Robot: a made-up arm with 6 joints.
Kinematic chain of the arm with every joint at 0, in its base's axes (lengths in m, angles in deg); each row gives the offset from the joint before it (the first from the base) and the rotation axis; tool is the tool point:
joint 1: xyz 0 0 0.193 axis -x
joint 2: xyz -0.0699 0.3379 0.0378 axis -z
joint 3: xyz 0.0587 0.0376 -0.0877 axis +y
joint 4: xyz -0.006 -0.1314 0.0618 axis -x
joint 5: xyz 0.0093 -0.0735 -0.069 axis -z
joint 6: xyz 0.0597 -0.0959 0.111 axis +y
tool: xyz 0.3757 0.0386 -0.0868
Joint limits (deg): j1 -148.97..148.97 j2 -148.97..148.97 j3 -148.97..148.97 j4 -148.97..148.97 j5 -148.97..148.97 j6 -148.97..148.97
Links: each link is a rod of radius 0.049 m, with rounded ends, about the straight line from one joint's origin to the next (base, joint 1, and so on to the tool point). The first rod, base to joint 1, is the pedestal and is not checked.
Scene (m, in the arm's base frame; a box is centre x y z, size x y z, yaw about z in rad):
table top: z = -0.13
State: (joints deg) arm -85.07 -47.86 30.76 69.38 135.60 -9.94
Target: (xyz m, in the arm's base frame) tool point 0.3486 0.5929 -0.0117
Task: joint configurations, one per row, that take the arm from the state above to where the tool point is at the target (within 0.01 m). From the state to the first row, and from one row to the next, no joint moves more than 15 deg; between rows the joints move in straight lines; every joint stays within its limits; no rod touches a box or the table.
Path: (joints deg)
1: -78.25 -45.07 44.44 70.13 124.48 -10.17
2: -71.43 -42.28 58.12 70.87 113.35 -10.40
3: -64.61 -39.49 71.81 71.62 102.23 -10.63
4: -57.79 -36.70 85.49 72.36 91.10 -10.87
5: -50.97 -33.91 99.17 73.11 79.98 -11.10
6: -44.14 -31.12 112.85 73.86 68.86 -11.33
7: -37.32 -28.34 126.54 74.60 57.73 -11.56

